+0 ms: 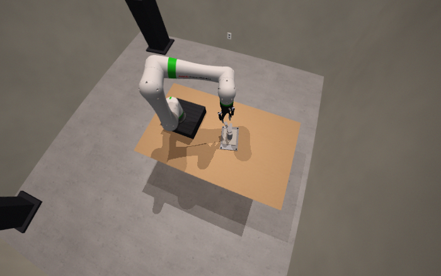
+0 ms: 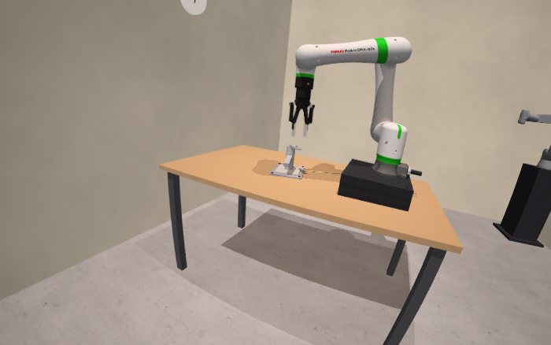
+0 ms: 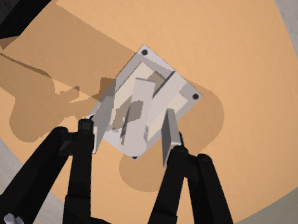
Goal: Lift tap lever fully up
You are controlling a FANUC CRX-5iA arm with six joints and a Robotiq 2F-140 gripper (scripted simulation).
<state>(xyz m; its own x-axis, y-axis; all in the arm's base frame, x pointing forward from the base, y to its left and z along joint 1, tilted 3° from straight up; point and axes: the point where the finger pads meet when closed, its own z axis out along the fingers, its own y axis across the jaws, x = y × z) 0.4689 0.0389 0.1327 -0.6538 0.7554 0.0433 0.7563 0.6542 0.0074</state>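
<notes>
The tap lever is 20 mm ahead of my hand, 30 mm to the right of it and 90 mm below it.
</notes>
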